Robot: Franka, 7 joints.
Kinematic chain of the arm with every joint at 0, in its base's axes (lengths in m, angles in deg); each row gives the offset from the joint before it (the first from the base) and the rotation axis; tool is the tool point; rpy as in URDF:
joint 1: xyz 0 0 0.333 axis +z
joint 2: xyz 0 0 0 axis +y
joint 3: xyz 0 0 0.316 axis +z
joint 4: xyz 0.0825 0 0 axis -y
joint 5: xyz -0.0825 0 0.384 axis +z
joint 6: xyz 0 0 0 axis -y
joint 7: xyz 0.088 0 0 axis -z
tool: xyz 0 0 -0.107 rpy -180 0 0
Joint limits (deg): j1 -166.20..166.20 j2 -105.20..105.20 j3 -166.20..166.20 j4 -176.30..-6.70 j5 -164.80..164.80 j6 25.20..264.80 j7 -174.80..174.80
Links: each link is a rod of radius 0.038 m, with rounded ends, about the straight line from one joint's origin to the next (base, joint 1, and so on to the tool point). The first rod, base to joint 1, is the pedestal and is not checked.
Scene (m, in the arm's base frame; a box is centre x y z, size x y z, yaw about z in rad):
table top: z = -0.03
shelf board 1: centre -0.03 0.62 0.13 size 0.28 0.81 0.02 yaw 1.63
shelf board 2: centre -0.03 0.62 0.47 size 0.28 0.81 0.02 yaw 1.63
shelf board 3: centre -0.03 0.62 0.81 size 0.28 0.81 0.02 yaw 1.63
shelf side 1: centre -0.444 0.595 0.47 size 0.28 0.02 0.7 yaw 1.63
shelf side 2: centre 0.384 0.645 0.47 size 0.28 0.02 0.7 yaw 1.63
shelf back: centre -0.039 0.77 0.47 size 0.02 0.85 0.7 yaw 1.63
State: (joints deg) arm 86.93 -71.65 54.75 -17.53 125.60 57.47 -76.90
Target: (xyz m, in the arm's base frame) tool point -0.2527 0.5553 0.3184
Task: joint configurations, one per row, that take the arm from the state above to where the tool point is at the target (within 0.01 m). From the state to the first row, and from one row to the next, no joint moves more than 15 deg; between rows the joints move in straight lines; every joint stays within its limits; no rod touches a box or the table.
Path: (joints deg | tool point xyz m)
1: 90.20 -59.49 55.68 -31.95 118.89 60.51 -65.50 | -0.2075 -0.6396 0.7078
2: 93.47 -47.33 56.61 -46.37 112.19 63.55 -54.10 | -0.2823 -0.4942 0.8478
3: 96.74 -35.16 57.54 -60.79 105.48 66.59 -42.70 | -0.3657 -0.3210 0.9033
4: 100.01 -23.00 58.47 -75.21 98.78 69.63 -31.30 | -0.4485 -0.1600 0.8692
5: 103.28 -10.84 59.40 -89.63 92.07 72.67 -19.90 | -0.5146 -0.0452 0.7605
6: 106.55 1.32 60.33 -104.05 85.36 75.72 -8.50 | -0.5461 0.0046 0.6081
7: 101.87 3.35 52.91 -111.98 85.97 71.55 -22.18 | -0.5208 0.1138 0.5424
8: 97.19 5.38 45.50 -119.90 86.57 67.39 -35.86 | -0.4697 0.2048 0.4783
9: 92.50 7.40 38.09 -127.83 87.17 63.22 -49.54 | -0.4000 0.2720 0.4182
10: 87.82 9.43 30.68 -135.76 87.77 59.06 -63.22 | -0.3204 0.3129 0.3643
11: 83.14 11.46 23.26 -143.69 88.38 54.90 -76.90 | -0.2392 0.3280 0.3184
12: 83.59 18.34 22.44 -132.62 93.65 61.33 -76.90 | -0.2520 0.4058 0.3198
13: 84.05 25.22 21.62 -121.55 98.91 67.77 -76.90 | -0.2566 0.4822 0.3202
14: 84.51 32.11 20.80 -110.49 104.18 74.20 -76.90 | -0.2527 0.5553 0.3183

